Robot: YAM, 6 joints.
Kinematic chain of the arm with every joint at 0, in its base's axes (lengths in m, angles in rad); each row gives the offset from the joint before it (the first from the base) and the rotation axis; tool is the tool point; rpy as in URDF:
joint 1: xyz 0 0 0.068 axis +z
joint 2: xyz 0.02 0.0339 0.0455 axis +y
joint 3: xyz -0.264 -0.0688 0 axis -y
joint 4: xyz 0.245 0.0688 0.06 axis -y
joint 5: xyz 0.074 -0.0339 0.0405 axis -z
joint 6: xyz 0.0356 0 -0.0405 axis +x
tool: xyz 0 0 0 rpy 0 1.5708 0
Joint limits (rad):
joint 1: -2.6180..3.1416
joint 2: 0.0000..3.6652
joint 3: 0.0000..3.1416
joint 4: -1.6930..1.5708
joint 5: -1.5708..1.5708
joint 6: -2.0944..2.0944
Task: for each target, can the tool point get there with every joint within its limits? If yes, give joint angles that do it. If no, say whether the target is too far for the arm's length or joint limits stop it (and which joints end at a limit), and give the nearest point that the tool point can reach.
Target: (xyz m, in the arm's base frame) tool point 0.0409 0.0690 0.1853
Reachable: yes | joints 1.4040 0.3793 0.3486 -0.9425 0.9462 1.4728
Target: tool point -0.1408 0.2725 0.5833
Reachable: yes | joints -1.1968 0.7720 2.7734 -0.6628 1.0891 -0.9898
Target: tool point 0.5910 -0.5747 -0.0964
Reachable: no: too far | nearest point 0.4485 -0.4361 -0.0445 | short by 0.205 m
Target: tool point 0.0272 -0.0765 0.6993
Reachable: yes | joints 2.3106 1.2103 2.6389 -0.1137 -1.0833 -1.1904
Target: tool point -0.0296 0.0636 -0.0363
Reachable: yes | joints 1.5462 2.7898 0.5043 -0.6747 -1.0671 -0.7490
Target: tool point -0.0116 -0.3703 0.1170
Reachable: yes | joints -1.5501 2.2098 1.5168 -1.2142 0.5727 0.5627
